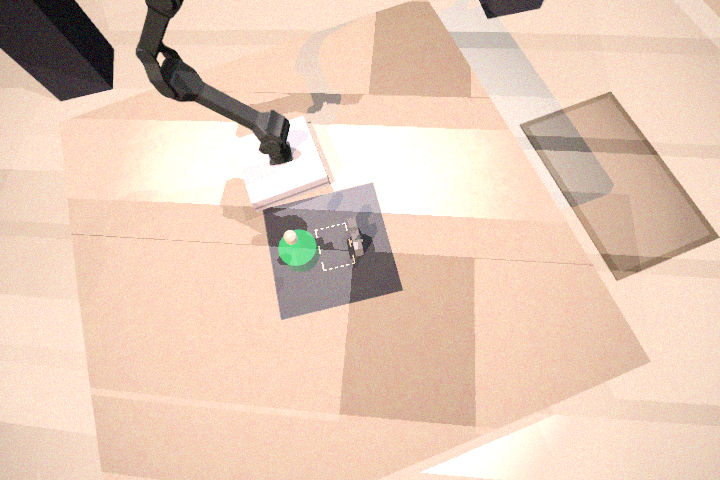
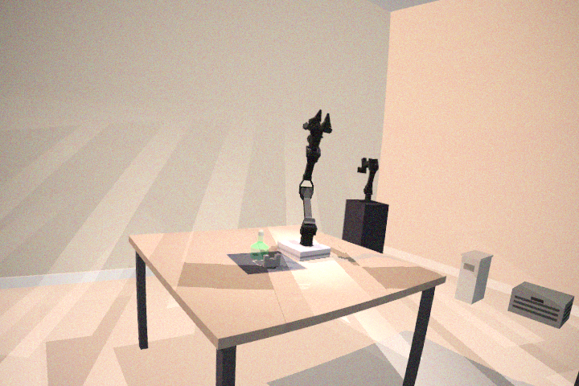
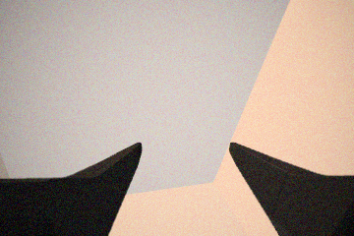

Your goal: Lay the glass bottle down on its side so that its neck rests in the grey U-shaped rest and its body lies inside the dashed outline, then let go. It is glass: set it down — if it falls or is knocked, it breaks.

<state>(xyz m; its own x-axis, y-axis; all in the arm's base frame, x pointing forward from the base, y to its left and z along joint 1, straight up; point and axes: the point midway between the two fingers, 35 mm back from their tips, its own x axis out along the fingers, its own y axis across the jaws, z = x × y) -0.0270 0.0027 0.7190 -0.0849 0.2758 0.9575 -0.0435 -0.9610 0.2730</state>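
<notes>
Right now my gripper tip is 72 cm above the glass bottle and 32 cm short of it. From my gripper tip the other things lie so: grey mat: 80 cm below, 32 cm ahead, 7 cm to the left.
</notes>
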